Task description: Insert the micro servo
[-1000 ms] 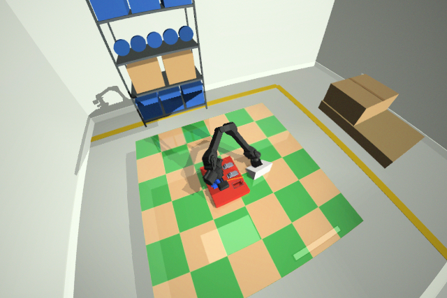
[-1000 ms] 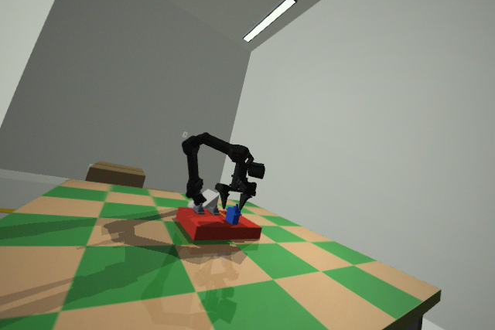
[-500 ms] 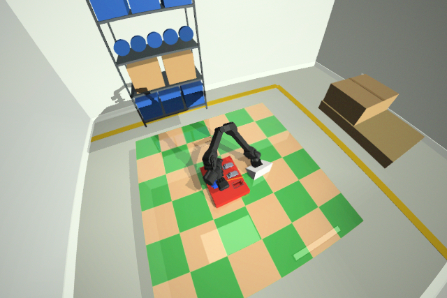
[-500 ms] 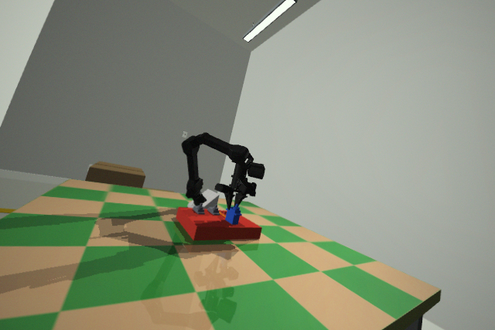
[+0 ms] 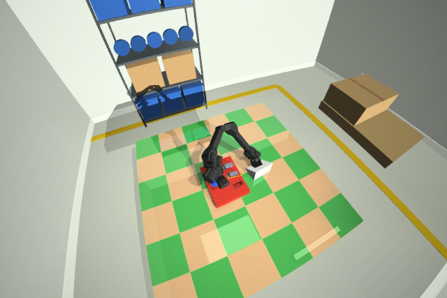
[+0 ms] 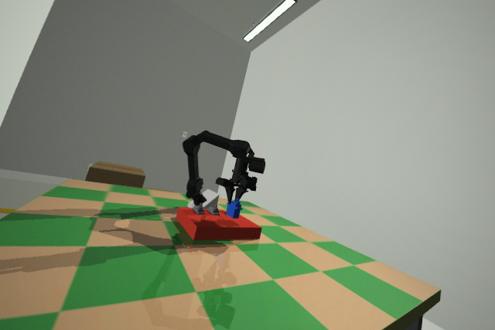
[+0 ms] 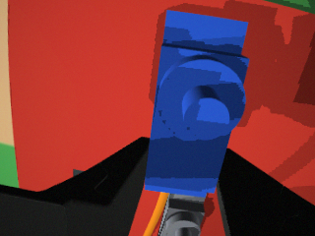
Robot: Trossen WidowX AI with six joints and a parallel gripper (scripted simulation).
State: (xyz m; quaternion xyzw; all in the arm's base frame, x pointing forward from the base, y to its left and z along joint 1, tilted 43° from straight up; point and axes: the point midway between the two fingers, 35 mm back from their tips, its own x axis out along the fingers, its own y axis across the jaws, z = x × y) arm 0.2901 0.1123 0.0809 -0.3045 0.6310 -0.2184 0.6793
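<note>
Now: the red deck 20 mm to the right of my gripper tip and 90 mm below it.
</note>
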